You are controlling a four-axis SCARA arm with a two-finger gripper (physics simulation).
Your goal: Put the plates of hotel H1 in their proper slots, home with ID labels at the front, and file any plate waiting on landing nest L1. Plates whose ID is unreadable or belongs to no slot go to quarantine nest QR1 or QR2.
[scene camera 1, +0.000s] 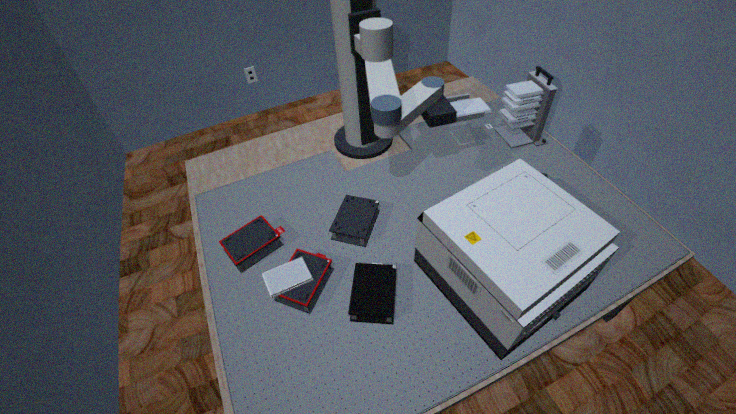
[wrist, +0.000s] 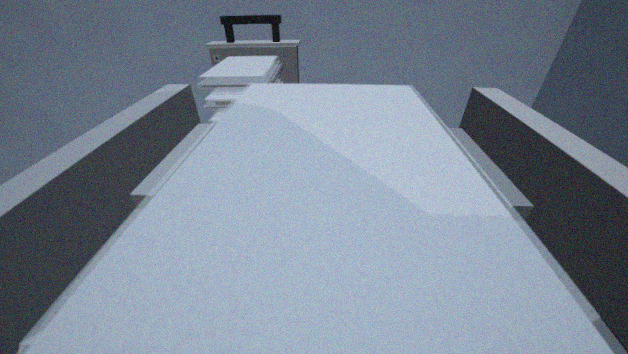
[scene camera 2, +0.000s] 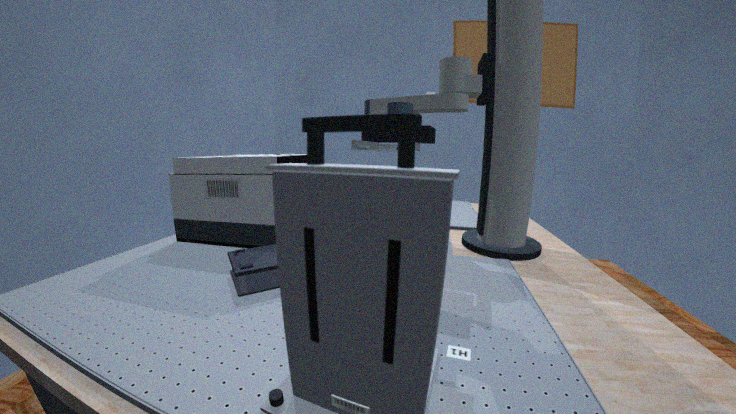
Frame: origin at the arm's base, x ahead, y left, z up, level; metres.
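Where they show: gripper, fingertip midpoint: [scene camera 1: 475, 104] [wrist: 327, 110] [scene camera 2: 377, 144]; arm's base, link origin: [scene camera 1: 363, 140] [scene camera 2: 500, 245].
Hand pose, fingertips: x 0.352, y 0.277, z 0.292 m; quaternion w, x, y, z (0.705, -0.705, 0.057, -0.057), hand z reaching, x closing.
Note:
Things, the pixels of their top centre, and the offset from my fingertips.
- second red-rimmed nest, top centre: [scene camera 1: 248, 237] dx +0.016, dy -0.836, dz -0.224 m
- big white instrument, top centre: [scene camera 1: 521, 221] [scene camera 2: 253, 155] dx +0.452, dy -0.180, dz -0.027 m
- dark grey nest, top centre: [scene camera 1: 354, 213] dx +0.076, dy -0.491, dz -0.220 m
My gripper [scene camera 1: 472, 106] [wrist: 327, 110] is shut on a white plate [scene camera 1: 465, 108] [wrist: 320, 215], held level in the air in front of hotel H1 [scene camera 1: 547, 105] [scene camera 2: 360, 205] [wrist: 290, 62]. In the wrist view the hotel stands beyond the plate's far edge, left of centre. Several white plates [scene camera 1: 523, 88] [wrist: 245, 67] are stacked with gaps in the hotel. Their ID labels cannot be read. Another white plate [scene camera 1: 287, 277] lies askew on a red-rimmed nest [scene camera 1: 313, 290]. A second red-rimmed nest [scene camera 1: 250, 239] shows no plate. The nest names cannot be read.
A big white instrument [scene camera 1: 519, 221] [scene camera 2: 223, 200] stands at the right in scene camera 1. A dark grey nest [scene camera 1: 355, 218] and a black one [scene camera 1: 373, 293] stand left of it. The arm's column [scene camera 1: 352, 77] [scene camera 2: 514, 128] rises at the table's back edge.

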